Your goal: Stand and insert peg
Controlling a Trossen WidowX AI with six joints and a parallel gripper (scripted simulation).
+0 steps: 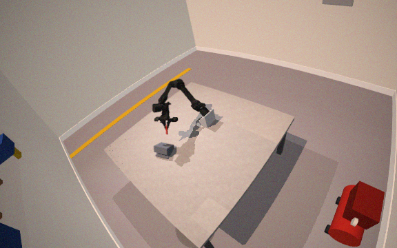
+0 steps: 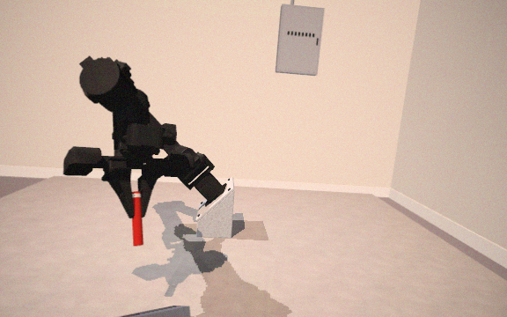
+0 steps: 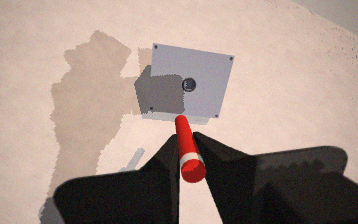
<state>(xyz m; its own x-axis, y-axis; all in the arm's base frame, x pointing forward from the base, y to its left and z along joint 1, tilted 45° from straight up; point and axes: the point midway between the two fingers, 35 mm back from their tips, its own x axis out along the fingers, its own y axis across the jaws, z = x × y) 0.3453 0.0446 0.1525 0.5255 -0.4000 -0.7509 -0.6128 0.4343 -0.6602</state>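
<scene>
Now: gripper tip 120 mm above the grey sloped panel, 100 mm short of it and 40 mm to the right of it. Also, from my gripper tip: red peg 10 mm behind, 10 mm above.
</scene>
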